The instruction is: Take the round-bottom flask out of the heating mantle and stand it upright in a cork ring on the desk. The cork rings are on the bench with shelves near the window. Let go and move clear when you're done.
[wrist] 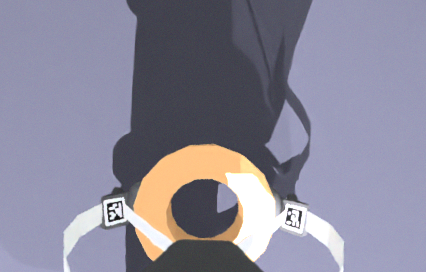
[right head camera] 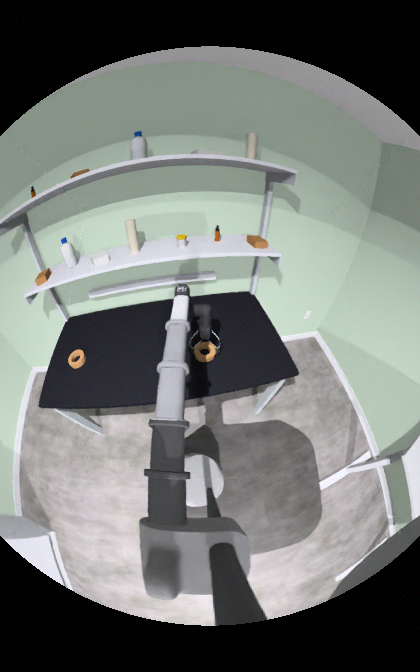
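A cork ring (right head camera: 212, 352) (wrist: 155, 192), orange-tan with a round hole, is between the fingers at the right part of the black bench. My gripper (right head camera: 205, 349) (wrist: 206, 202) points down and is shut on this ring, with one fingertip against each side of it. Whether the ring touches the bench top is hard to tell. A second cork ring (right head camera: 72, 359) lies flat on the left part of the bench (right head camera: 115, 360). The round-bottom flask, the heating mantle and the desk do not show in either view.
Two shelves (right head camera: 200, 250) (right head camera: 170, 162) with bottles, boxes and rolls run above the back of the bench. A long pale bar (right head camera: 152, 285) is on the wall under them. A round pale stool seat (right head camera: 202, 480) is in front of the bench, beneath the arm's right side.
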